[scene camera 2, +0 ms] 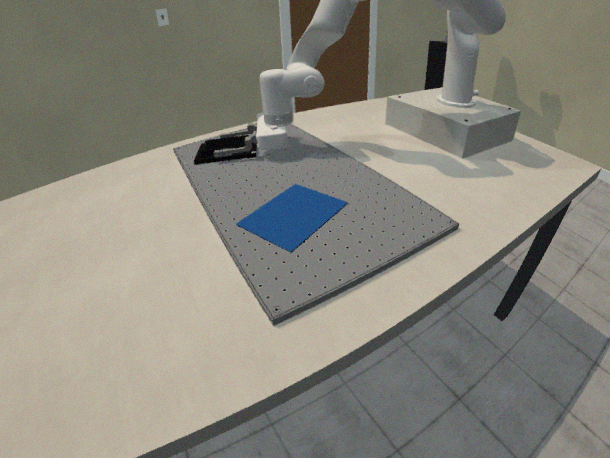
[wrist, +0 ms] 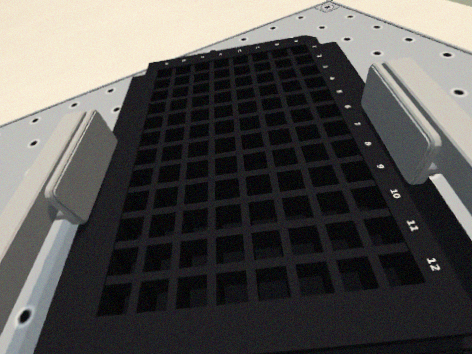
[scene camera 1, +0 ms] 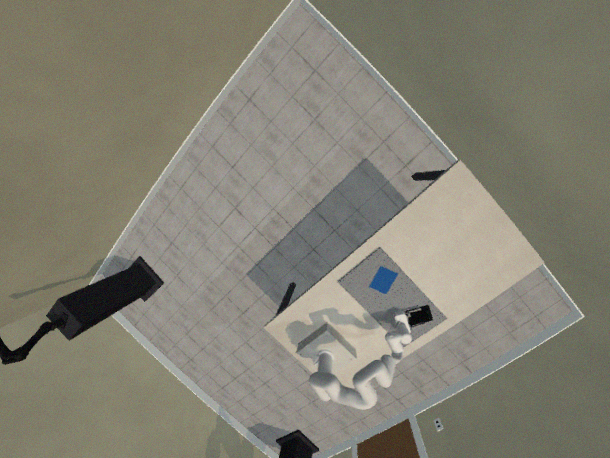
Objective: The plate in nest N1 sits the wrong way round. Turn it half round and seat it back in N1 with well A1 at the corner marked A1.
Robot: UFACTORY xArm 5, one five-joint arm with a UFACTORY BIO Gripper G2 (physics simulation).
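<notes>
The black plate [scene camera 1: 421,317] [scene camera 2: 226,144] [wrist: 247,192] has a grid of square wells. It lies in a black nest [wrist: 344,62] near one end of the grey perforated board. In the wrist view its printed numbers run down the right side, with 12 nearest the camera and the small ones at the far end. Small letters line the far edge. The nest's A1 mark is not readable. My gripper [scene camera 2: 220,144] [wrist: 242,145] is open, with one finger pad beside each long side of the plate. The pads stand close to the plate; any contact is hard to tell.
A blue rectangle [scene camera 1: 383,280] [scene camera 2: 292,217] lies flat on the grey board [scene camera 1: 359,280] [scene camera 2: 380,255]. The arm's metal base block [scene camera 2: 445,122] stands on the cream table [scene camera 1: 480,225] [scene camera 2: 125,300], off to the side of the board.
</notes>
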